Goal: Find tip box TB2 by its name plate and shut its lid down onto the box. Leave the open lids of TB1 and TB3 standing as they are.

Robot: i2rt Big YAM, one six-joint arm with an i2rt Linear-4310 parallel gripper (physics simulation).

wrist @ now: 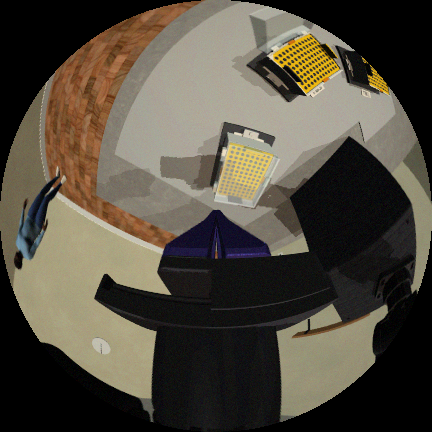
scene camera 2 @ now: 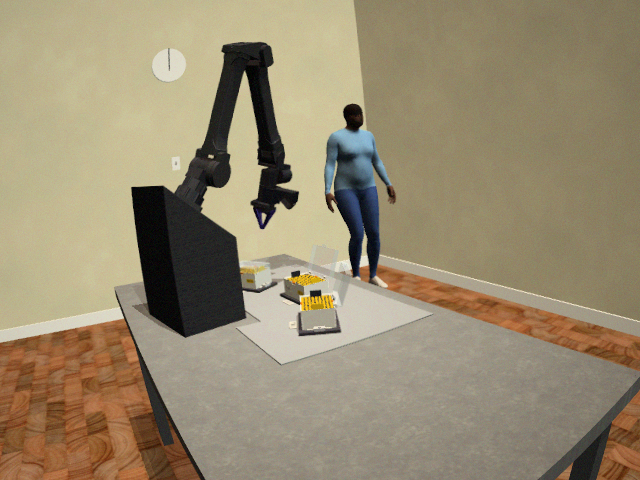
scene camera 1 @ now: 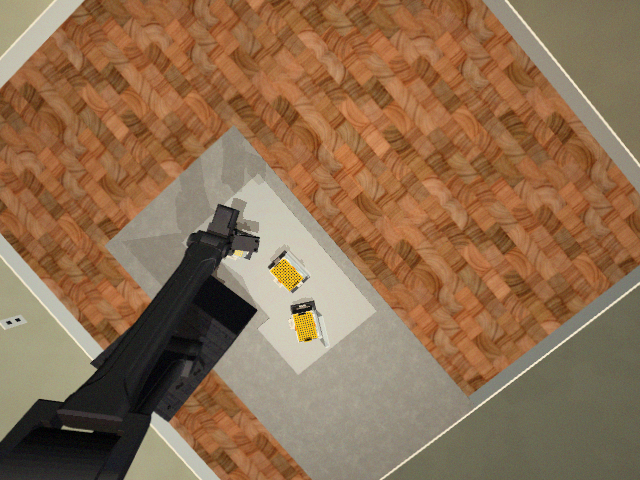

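Pixels of known places: gripper, between the fingertips: [wrist: 215, 215] [scene camera 2: 261, 229]; arm's base, origin of its link: [scene camera 2: 182, 207].
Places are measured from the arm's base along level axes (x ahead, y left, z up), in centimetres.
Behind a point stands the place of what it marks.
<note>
A tip box [scene camera 1: 238, 253] {z -24.8, x 23.3, y 21.2 cm} [scene camera 2: 255, 279] {z -28.5, x 22.7, y 19.4 cm} [wrist: 245, 172] {z -24.8, x 23.7, y 25.3 cm} at the far end of the row has its clear lid down over the yellow tips. The middle tip box [scene camera 1: 287, 274] {z -26.9, x 34.9, y 3.7 cm} [scene camera 2: 306, 280] {z -26.9, x 34.7, y 3.2 cm} [wrist: 307, 62] {z -26.8, x 34.3, y 4.5 cm} has its clear lid [scene camera 2: 324, 258] {z -21.7, x 41.9, y 5.6 cm} standing open. The nearest tip box in scene camera 2 [scene camera 1: 305, 326] {z -26.9, x 29.6, y -18.4 cm} [scene camera 2: 318, 319] {z -29.1, x 27.6, y -23.9 cm} [wrist: 377, 81] also has its lid [scene camera 1: 323, 330] {z -18.2, x 37.3, y -20.2 cm} [scene camera 2: 341, 284] {z -23.6, x 37.4, y -16.8 cm} standing open. The name plates are too small to read surely. My gripper [scene camera 2: 262, 226] {z -13.5, x 28.6, y 27.1 cm} [wrist: 215, 215] {z -13.5, x 28.6, y 27.1 cm} is shut and empty, well above the table beside the lidded box, touching nothing; its tips are hidden in scene camera 1.
The boxes stand on a light mat [scene camera 1: 351, 304] {z -32.6, x 50.0, y -22.3 cm} [scene camera 2: 382, 315] {z -32.6, x 46.1, y -22.8 cm} on a grey table [scene camera 1: 392, 382] {z -32.9, x 47.0, y -61.5 cm} [scene camera 2: 361, 413] {z -32.9, x 19.6, y -63.7 cm}. A tall black slanted block [scene camera 1: 227, 304] {z -21.6, x 9.9, y 6.5 cm} [scene camera 2: 201, 279] {z -18.5, x 2.0, y -7.8 cm} [wrist: 350, 200] {z -19.7, x 9.3, y 8.3 cm} stands beside them, near the arm's base. A person [scene camera 2: 356, 160] [wrist: 32, 225] stands beyond the table.
</note>
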